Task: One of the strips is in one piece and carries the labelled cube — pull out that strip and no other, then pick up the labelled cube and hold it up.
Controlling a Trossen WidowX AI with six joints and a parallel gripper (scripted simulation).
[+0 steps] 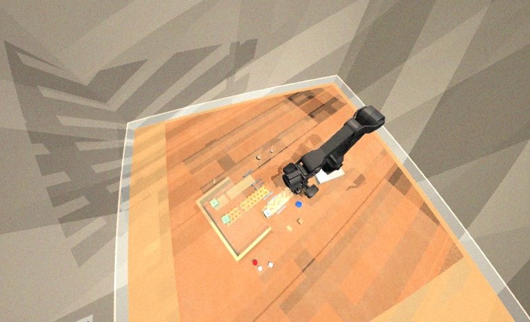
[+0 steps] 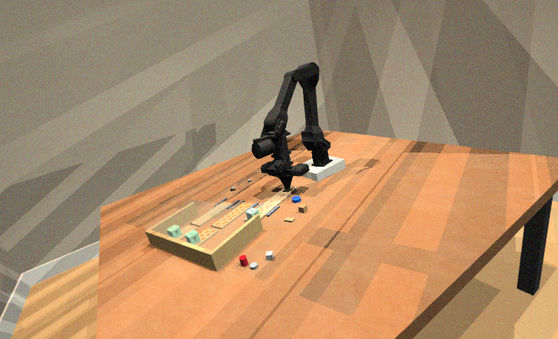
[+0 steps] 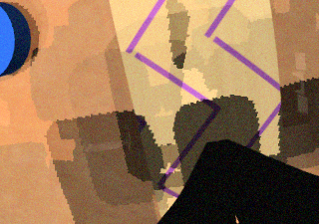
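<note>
Right now my gripper tip is 90 mm to the right of the blue disc and 50 mm short of it. The rest, counted from my gripper tip: red cylinder: 350 mm ahead, 200 mm to the left, 10 mm above; then orange-dotted strip: 220 mm ahead, 50 mm to the right.
</note>
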